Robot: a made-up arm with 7 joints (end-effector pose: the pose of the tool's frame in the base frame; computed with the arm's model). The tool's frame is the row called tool.
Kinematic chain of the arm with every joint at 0, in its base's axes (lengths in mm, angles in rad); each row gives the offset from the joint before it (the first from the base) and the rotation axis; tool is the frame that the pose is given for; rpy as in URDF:
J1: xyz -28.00 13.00 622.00 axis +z
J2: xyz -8.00 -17.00 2.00 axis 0 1 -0.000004
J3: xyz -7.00 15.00 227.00 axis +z
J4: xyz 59.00 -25.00 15.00 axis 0 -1 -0.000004
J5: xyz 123.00 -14.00 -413.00 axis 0 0.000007 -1
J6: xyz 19.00 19.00 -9.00 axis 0 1 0.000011
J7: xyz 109.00 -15.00 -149.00 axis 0 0.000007 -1
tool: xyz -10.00 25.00 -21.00 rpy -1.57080 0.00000 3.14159
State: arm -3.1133 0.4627 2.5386 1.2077 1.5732 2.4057 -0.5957
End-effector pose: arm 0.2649 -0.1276 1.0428 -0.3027 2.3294 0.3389
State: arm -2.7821 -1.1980 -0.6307 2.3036 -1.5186 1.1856 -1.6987
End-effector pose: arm 0.4012 0.5506 1.0941 -0.1992 0.1368 0.0262
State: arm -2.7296 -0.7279 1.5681 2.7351 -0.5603 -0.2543 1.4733
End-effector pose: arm 0.5689 0.2490 1.2101 1.1911 0.4234 -0.8387
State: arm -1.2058 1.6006 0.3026 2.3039 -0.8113 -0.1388 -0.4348
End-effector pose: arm 0.4036 -0.6330 0.2888 0.6556 1.1915 -2.3885
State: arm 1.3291 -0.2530 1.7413 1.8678 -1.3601 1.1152 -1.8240
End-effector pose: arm -0.6254 0.0459 1.1345 0.4597 -1.5596 0.2136
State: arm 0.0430 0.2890 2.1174 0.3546 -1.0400 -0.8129 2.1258
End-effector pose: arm -0.4327 0.2843 0.6479 1.9763 -2.3458 0.5623
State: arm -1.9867 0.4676 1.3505 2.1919 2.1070 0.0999 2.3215
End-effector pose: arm 0.2014 -0.6415 1.0741 0.4738 -0.5512 -2.2811
